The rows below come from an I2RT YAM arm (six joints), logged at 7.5 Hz.
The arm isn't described. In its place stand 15 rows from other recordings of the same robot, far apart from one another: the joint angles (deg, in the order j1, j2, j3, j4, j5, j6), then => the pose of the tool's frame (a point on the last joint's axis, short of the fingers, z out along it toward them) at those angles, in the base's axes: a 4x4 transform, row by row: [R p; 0 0 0 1], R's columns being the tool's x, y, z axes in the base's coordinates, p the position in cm.
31.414, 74.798, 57.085, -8.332, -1.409, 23.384 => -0.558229 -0.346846 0.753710 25.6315; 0.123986 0.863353 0.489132 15.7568; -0.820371 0.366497 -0.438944 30.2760; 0 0 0 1
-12.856, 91.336, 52.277, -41.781, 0.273, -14.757 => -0.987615 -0.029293 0.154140 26.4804; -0.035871 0.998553 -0.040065 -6.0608; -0.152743 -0.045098 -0.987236 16.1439; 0 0 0 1
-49.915, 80.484, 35.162, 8.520, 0.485, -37.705 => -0.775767 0.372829 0.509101 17.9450; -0.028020 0.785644 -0.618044 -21.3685; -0.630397 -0.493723 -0.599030 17.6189; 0 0 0 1
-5.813, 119.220, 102.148, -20.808, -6.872, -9.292 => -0.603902 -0.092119 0.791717 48.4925; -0.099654 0.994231 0.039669 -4.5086; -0.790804 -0.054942 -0.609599 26.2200; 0 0 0 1
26.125, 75.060, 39.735, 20.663, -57.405, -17.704 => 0.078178 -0.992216 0.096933 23.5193; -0.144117 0.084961 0.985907 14.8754; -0.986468 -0.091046 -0.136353 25.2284; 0 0 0 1
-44.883, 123.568, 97.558, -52.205, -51.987, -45.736 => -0.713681 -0.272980 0.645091 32.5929; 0.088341 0.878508 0.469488 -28.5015; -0.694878 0.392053 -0.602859 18.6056; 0 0 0 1
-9.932, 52.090, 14.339, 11.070, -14.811, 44.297 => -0.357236 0.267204 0.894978 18.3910; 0.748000 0.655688 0.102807 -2.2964; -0.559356 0.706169 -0.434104 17.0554; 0 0 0 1
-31.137, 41.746, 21.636, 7.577, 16.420, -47.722 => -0.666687 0.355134 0.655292 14.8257; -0.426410 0.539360 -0.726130 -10.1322; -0.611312 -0.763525 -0.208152 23.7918; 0 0 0 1
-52.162, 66.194, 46.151, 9.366, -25.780, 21.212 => 0.056496 0.459675 0.886288 17.6862; 0.458390 0.776671 -0.432042 -20.2457; -0.886954 0.430674 -0.166832 30.7789; 0 0 0 1
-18.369, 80.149, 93.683, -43.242, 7.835, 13.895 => -0.354609 0.525086 0.773652 27.7389; 0.368424 0.838949 -0.400534 -9.7222; -0.859370 0.142999 -0.490954 43.5127; 0 0 0 1
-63.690, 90.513, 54.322, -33.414, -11.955, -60.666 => -0.940153 0.051777 0.336796 13.6674; -0.022807 0.976611 -0.213803 -25.9779; -0.339988 -0.208688 -0.916983 17.9242; 0 0 0 1
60.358, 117.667, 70.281, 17.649, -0.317, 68.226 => -0.900319 -0.095460 0.424633 22.1293; 0.295491 0.582260 0.757403 38.9281; -0.319549 0.807379 -0.496012 15.3273; 0 0 0 1
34.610, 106.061, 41.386, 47.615, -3.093, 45.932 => -0.605953 -0.250504 0.755029 29.2567; 0.453557 0.670948 0.586612 20.4238; -0.653534 0.697908 -0.292946 13.9270; 0 0 0 1
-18.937, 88.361, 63.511, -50.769, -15.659, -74.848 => -0.479902 -0.819282 0.313801 27.4464; -0.817940 0.547175 0.177692 -8.4009; -0.317283 -0.171395 -0.932714 22.3993; 0 0 0 1
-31.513, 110.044, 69.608, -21.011, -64.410, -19.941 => -0.655595 -0.388638 0.647423 33.9544; 0.229160 0.714551 0.660987 -17.0516; -0.719501 0.581703 -0.379395 16.9766; 0 0 0 1
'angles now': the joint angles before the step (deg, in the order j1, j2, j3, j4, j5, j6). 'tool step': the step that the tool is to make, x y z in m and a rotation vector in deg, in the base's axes. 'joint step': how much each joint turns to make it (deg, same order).
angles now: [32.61 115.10 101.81 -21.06 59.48 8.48]
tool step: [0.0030 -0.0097 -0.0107 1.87 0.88 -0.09]
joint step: [-1.31 -0.36 -2.39 0.69 -2.18 1.87]
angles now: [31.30 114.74 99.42 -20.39 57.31 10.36]
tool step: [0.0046 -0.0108 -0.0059 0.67 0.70 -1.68]
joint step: [-1.47 0.18 -0.58 -0.86 -0.39 1.61]
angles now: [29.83 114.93 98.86 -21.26 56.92 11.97]
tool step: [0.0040 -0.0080 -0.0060 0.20 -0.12 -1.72]
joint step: [-1.10 0.26 -0.86 0.60 0.42 0.87]
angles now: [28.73 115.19 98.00 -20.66 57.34 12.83]
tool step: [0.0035 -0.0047 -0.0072 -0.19 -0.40 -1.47]
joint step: [-0.69 0.50 -0.96 1.41 0.83 0.37]
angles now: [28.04 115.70 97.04 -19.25 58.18 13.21]
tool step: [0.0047 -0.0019 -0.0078 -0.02 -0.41 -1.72]
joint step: [-0.44 1.24 0.15 0.40 1.14 1.22]
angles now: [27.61 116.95 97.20 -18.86 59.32 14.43]
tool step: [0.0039 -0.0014 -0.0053 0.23 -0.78 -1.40]
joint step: [-0.34 0.95 0.17 0.65 0.92 1.08]
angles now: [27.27 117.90 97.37 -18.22 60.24 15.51]
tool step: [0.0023 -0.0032 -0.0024 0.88 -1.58 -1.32]
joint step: [-0.46 0.18 -0.54 1.49 0.64 1.20]
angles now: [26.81 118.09 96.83 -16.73 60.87 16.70]
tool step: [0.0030 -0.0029 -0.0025 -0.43 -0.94 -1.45]
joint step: [-0.44 0.47 -0.17 1.31 1.29 -0.04]
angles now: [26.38 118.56 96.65 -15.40 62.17 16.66]
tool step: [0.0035 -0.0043 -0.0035 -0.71 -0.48 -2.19]
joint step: [-0.60 0.76 0.35 -0.05 1.78 0.65]
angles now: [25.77 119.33 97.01 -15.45 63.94 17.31]
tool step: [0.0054 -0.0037 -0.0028 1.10 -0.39 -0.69]
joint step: [-0.71 0.97 1.01 -0.52 -0.52 1.45]
